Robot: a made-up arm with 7 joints.
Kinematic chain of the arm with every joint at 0, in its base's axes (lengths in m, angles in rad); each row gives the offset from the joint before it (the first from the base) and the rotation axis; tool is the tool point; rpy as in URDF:
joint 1: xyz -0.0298 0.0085 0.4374 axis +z
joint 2: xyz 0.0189 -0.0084 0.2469 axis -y
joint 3: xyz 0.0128 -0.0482 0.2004 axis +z
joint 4: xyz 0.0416 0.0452 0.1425 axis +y
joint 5: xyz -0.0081 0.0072 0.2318 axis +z
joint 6: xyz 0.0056 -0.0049 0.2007 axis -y
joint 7: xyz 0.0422 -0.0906 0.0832 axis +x
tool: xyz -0.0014 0.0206 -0.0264 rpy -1.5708 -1.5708 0
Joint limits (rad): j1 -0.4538..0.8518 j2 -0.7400..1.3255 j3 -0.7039..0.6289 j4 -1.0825..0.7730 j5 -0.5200..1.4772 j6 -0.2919..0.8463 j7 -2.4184..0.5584
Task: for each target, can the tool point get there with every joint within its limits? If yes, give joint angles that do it. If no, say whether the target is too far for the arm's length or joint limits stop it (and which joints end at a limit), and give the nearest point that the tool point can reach.
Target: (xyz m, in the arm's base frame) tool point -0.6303 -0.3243 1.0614
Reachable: yes | joints 0.3750 0.7683 0.2167 -0.7318 0.8914 0.4238 0.2516
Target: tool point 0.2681 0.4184 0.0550
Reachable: no: joint limits stop it (at a limit: joint 1, joint 2, joint 4, joint 6) | nearest point 0.4832 0.6055 0.7949 | short by 0.793 m
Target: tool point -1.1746 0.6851 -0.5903
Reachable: no: too far | nearest point -0.5876 0.2701 0.3862 | short by 1.213 m
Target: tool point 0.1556 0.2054 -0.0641
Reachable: no: joint limits stop it (at a limit: joint 1, joint 2, joint 4, joint 5, joint 6, joint 7) | nearest point -0.4810 0.3738 0.4003 | short by 0.806 m
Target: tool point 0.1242 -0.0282 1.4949
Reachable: yes | joints -0.0812 -0.3786 -0.5098 -0.3370 -0.3399 0.7106 -1.6166
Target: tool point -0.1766 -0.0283 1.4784
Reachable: yes | joints -0.3531 -0.0097 0.4529 -0.5967 0.9957 0.0125 -0.2488
